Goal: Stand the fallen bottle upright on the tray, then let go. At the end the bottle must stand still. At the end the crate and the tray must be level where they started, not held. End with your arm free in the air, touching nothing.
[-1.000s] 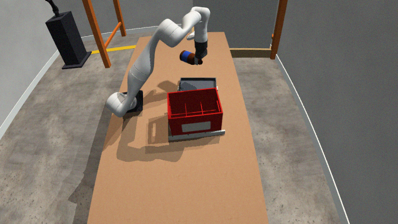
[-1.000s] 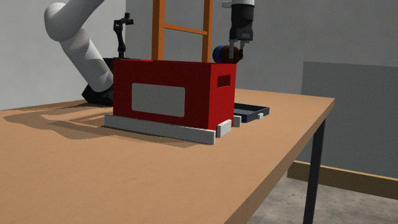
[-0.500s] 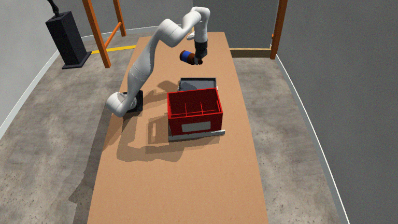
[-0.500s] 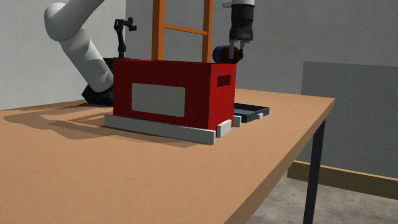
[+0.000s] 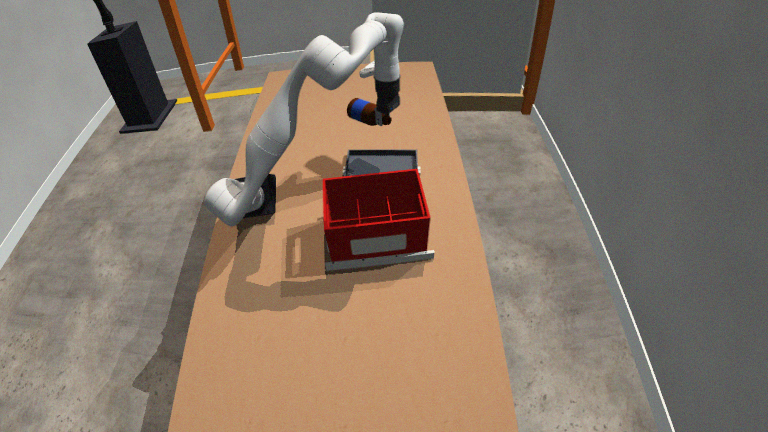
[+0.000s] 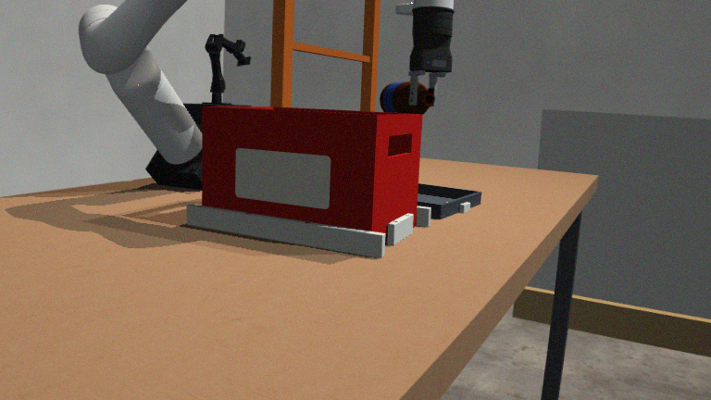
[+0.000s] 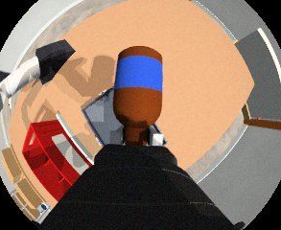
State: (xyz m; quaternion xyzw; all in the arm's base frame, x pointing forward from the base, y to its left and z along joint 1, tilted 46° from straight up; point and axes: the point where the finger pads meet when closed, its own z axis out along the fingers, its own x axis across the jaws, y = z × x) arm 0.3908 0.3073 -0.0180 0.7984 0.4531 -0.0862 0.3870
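My hand is 40 mm past the brown bottle, 30 mm to the right of it and 10 mm above it. Round my hand: dark grey tray (190 mm below, 40 mm to the right, 10 mm behind); then red crate (320 mm to the right, 120 mm below, 20 mm behind).
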